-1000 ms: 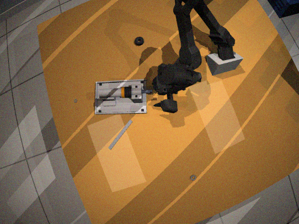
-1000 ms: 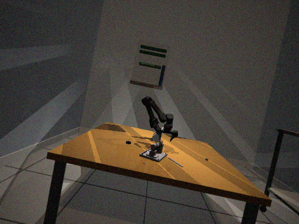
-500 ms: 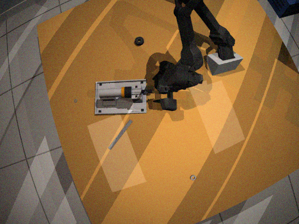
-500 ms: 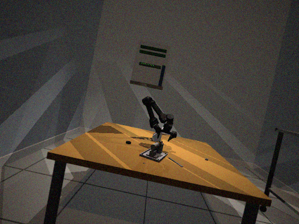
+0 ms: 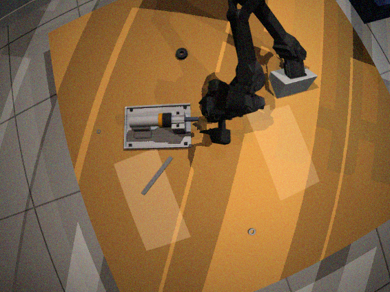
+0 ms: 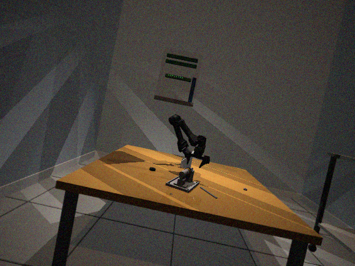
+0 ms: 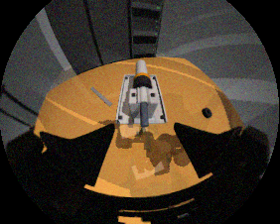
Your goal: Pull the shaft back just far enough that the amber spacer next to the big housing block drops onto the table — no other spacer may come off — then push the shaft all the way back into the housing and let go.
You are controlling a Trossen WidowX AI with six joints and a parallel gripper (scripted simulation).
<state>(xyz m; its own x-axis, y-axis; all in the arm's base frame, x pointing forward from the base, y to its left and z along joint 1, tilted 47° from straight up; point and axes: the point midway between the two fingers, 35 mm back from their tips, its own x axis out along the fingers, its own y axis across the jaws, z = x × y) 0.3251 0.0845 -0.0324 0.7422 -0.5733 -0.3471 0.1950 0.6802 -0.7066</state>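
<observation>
Now: the dark spacer 90 mm ahead of my gripper tip, 20 mm to the right of it and 20 mm below it. Round my gripper tip: flat grey bar 180 mm ahead, 130 mm to the left, 100 mm below; grey shaft 100 mm ahead, 20 mm to the right, 20 mm below; amber spacer 120 mm ahead, 20 mm to the right, 20 mm below.
</observation>
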